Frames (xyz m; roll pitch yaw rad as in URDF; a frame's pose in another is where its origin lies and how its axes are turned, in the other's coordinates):
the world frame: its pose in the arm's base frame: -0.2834 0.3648 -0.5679 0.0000 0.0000 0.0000
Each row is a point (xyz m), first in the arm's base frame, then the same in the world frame.
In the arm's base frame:
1: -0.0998 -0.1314 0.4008
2: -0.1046 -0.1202 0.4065
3: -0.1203 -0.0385 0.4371
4: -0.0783 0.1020 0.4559
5: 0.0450 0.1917 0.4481
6: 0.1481 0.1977 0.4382
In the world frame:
1: 0.1836 -0.4962 0.9687
2: 0.1788 -0.4850 0.9744
3: 0.1631 -0.4033 1.0050
4: 0.2051 -0.2628 1.0238
5: 0.3284 -0.1731 1.0160
6: 0.4315 -0.1671 1.0061

